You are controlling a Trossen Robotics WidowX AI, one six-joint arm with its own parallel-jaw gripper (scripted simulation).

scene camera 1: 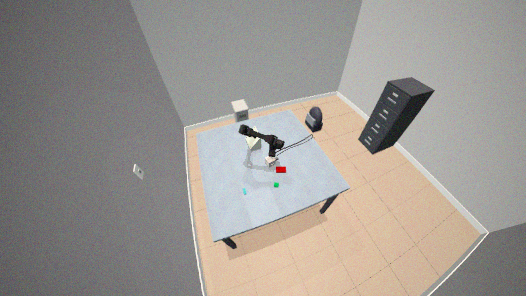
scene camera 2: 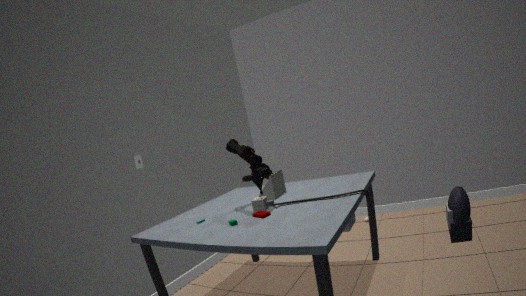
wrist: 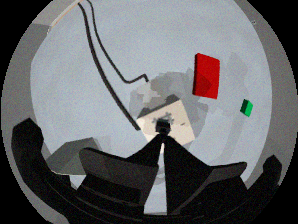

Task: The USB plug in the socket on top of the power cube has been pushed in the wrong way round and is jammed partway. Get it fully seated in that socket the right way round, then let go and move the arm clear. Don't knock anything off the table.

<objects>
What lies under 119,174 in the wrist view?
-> My gripper.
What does my gripper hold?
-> A USB plug.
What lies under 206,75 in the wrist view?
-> A red block.
</objects>
